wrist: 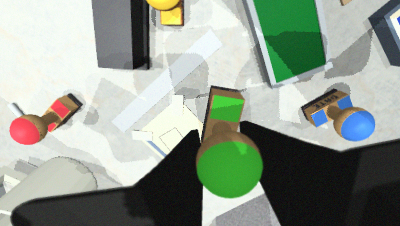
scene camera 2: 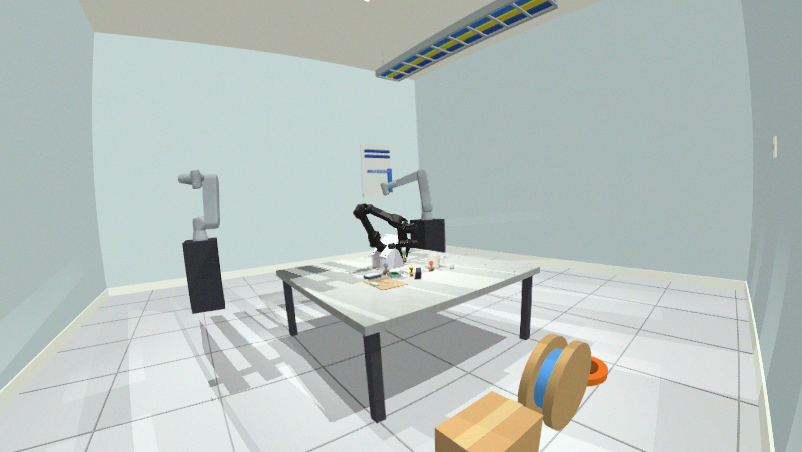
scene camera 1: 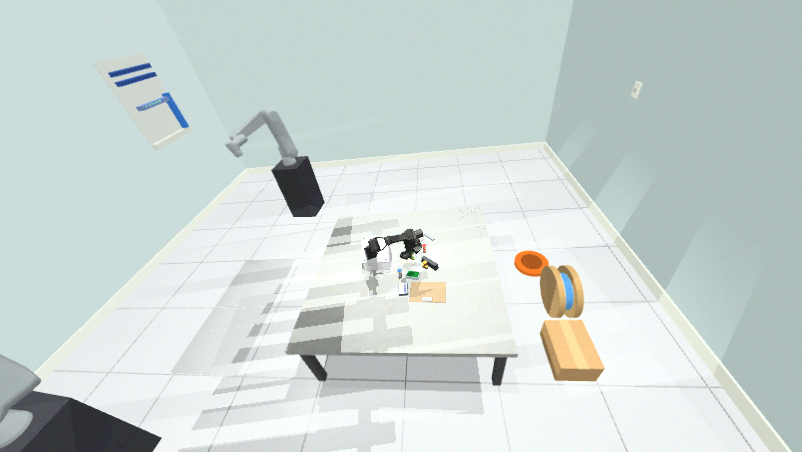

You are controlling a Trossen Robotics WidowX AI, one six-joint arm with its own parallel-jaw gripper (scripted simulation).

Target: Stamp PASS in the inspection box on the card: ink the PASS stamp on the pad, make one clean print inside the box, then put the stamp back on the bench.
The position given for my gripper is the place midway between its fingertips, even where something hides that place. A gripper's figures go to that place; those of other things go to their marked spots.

My gripper (wrist: 219,132) is 11 cm from the lens. A red-knobbed stamp (wrist: 29,129): 21 cm from the lens. A cream card (wrist: 167,129): 22 cm from the lens.
